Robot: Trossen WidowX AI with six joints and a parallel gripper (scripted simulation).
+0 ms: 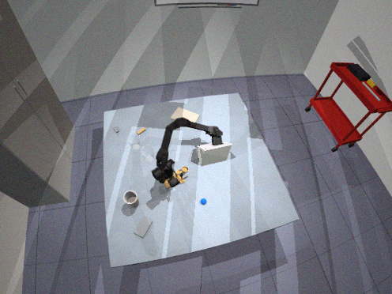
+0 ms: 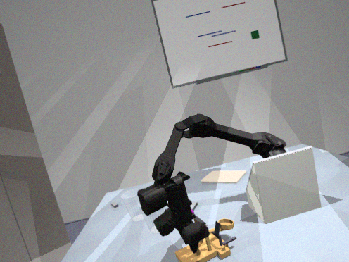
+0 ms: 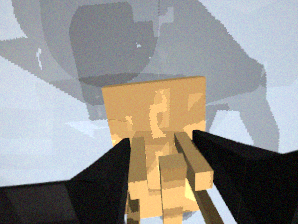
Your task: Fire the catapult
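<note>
The wooden catapult is 7 cm behind my gripper tip, 1 cm to the right of it and 2 cm above it. Round my gripper tip: white mug: 28 cm ahead, 8 cm to the left; blue ball: 18 cm behind, 22 cm to the left, 1 cm below; grey flat plate: 25 cm ahead, 27 cm to the left, 3 cm below.
</note>
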